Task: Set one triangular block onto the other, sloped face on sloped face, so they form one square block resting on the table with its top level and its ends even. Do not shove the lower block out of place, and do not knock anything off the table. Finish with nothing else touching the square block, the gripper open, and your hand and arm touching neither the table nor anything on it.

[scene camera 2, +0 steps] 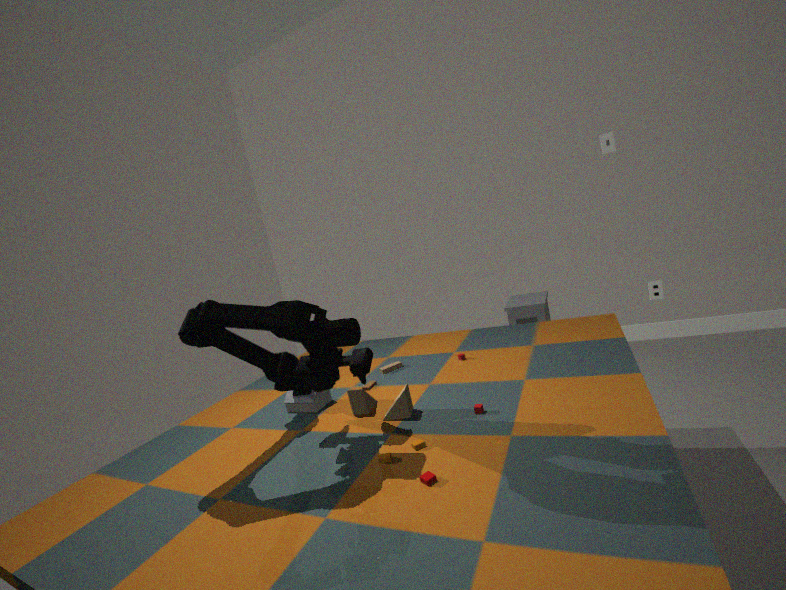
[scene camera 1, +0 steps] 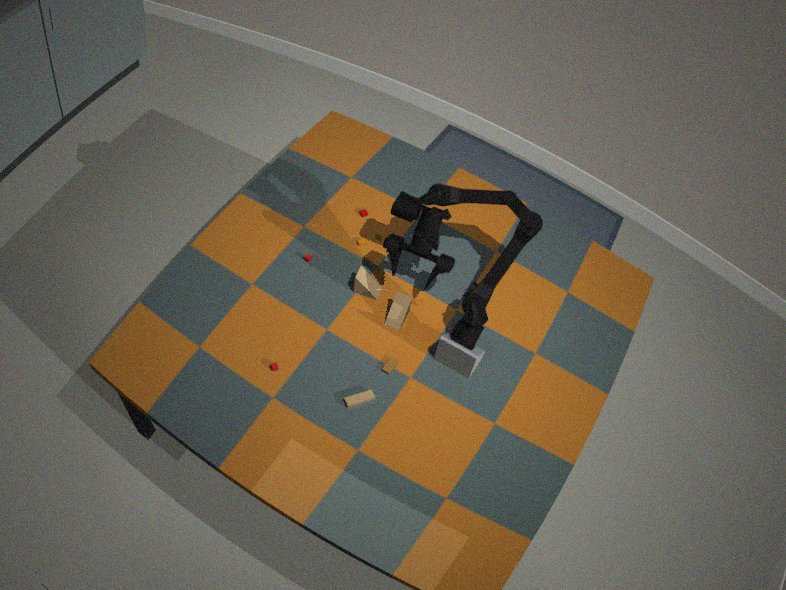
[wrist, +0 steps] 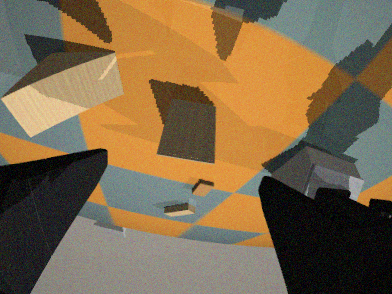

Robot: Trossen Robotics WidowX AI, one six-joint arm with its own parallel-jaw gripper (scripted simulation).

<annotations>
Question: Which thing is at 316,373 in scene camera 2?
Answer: The gripper.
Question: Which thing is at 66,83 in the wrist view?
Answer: A triangular block.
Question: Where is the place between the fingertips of the gripper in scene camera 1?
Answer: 409,281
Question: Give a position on a triangular block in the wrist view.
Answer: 189,133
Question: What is the gripper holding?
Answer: Nothing.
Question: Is the gripper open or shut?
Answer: Open.
</annotations>
